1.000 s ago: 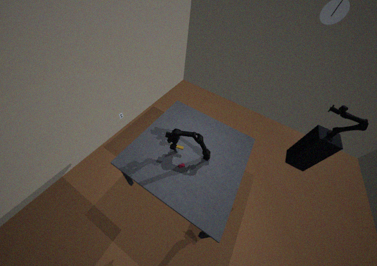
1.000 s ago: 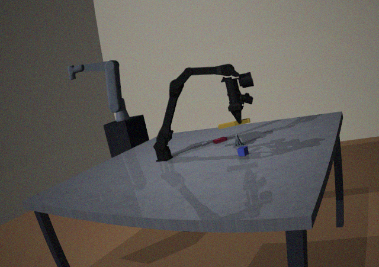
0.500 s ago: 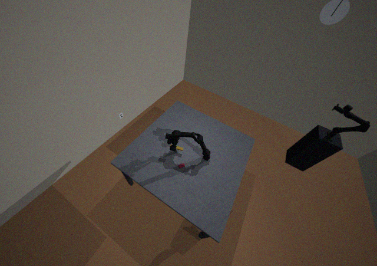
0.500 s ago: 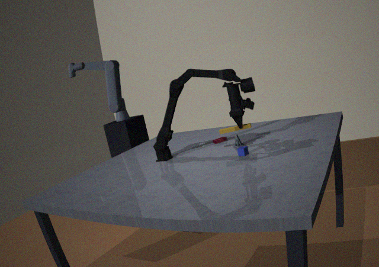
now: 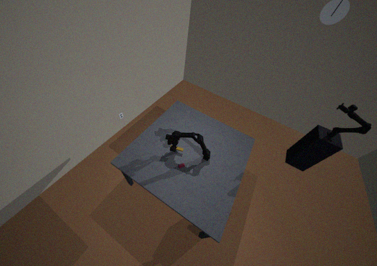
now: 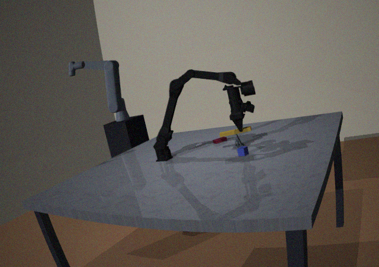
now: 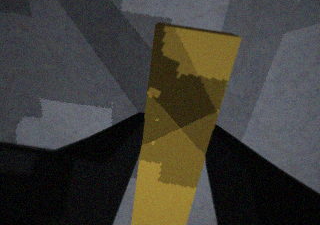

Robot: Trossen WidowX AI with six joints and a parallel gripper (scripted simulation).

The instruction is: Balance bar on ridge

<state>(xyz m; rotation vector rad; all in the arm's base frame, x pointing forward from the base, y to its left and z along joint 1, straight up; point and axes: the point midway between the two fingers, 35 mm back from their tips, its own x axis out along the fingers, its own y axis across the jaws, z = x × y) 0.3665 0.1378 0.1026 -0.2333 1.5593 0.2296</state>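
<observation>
My gripper tip is 3 cm past the yellow bar and 1 cm to the left of it. Round my gripper tip: red block (18 cm behind, 12 cm to the left, 6 cm below); then blue cube (6 cm ahead, 17 cm to the right, 5 cm below).
</observation>
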